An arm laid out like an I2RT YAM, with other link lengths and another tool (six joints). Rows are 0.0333 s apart.
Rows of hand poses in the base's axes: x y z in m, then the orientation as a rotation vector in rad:
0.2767, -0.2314, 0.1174, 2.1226, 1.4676, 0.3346
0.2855, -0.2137, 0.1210, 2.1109, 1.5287, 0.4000
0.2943, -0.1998, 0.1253, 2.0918, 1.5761, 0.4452
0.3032, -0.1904, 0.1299, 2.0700, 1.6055, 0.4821
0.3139, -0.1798, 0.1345, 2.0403, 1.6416, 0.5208
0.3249, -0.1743, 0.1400, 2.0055, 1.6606, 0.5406
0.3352, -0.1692, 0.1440, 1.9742, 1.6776, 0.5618
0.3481, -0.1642, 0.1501, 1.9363, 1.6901, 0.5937
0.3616, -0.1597, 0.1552, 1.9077, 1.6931, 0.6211
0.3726, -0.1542, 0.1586, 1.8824, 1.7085, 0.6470
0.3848, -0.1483, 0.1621, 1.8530, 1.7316, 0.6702
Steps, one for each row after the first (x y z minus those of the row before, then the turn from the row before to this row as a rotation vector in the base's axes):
0.0088, 0.0177, 0.0036, 0.0410, -0.0112, 0.0563
0.0088, 0.0139, 0.0043, 0.0230, -0.0096, 0.0454
0.0089, 0.0094, 0.0046, 0.0127, -0.0146, 0.0330
0.0107, 0.0106, 0.0046, 0.0109, -0.0157, 0.0401
0.0110, 0.0055, 0.0055, -0.0067, -0.0178, 0.0272
0.0103, 0.0051, 0.0040, -0.0037, -0.0172, 0.0253
0.0129, 0.0050, 0.0061, -0.0023, -0.0272, 0.0271
0.0135, 0.0045, 0.0051, -0.0008, -0.0250, 0.0174
0.0110, 0.0055, 0.0034, 0.0033, -0.0158, 0.0241
0.0122, 0.0059, 0.0035, 0.0012, -0.0126, 0.0298

